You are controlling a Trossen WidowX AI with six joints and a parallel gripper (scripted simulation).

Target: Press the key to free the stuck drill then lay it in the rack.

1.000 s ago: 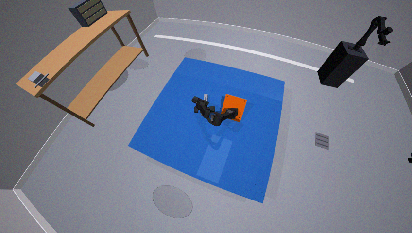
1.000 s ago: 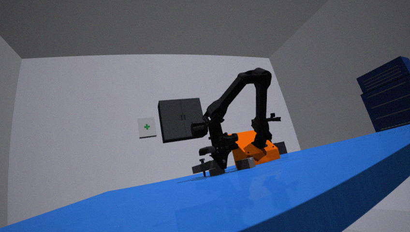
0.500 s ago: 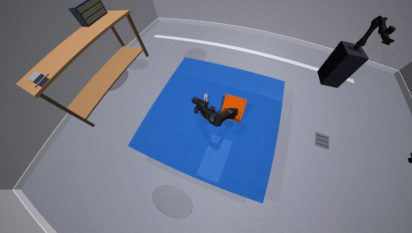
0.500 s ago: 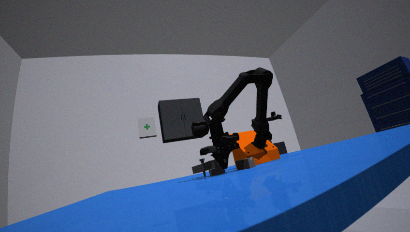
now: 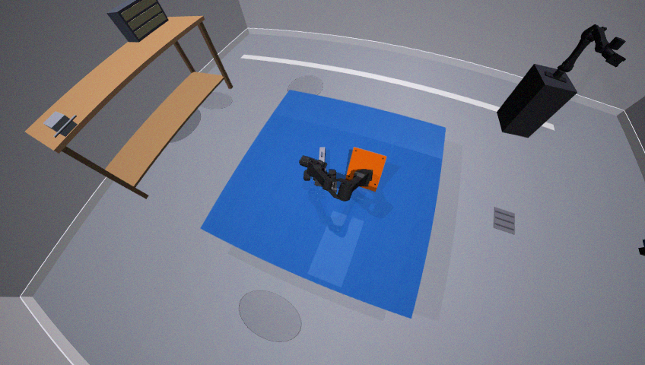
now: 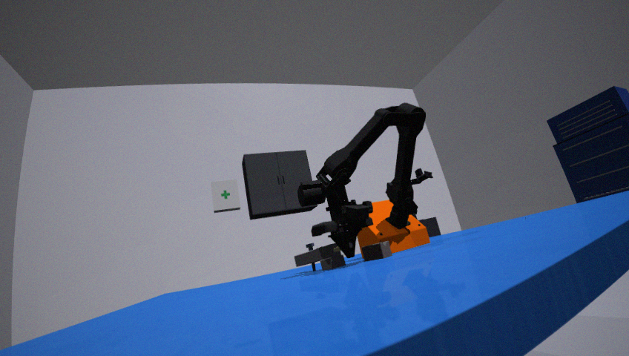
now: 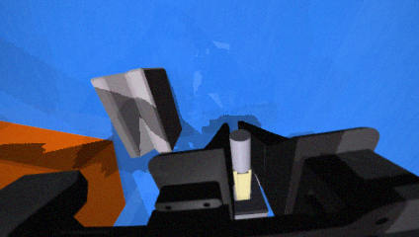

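Now: the drill 50 mm to the right of my gripper tip, 30 mm above it and 10 mm ahead of it. Also, from my gripper tip: dark t-shaped piece (160 mm to the right, 30 mm ahead, 30 mm above); light grey block (140 mm to the right, 30 mm ahead, 20 mm above); grey notched block (80 mm behind, 10 mm to the left).
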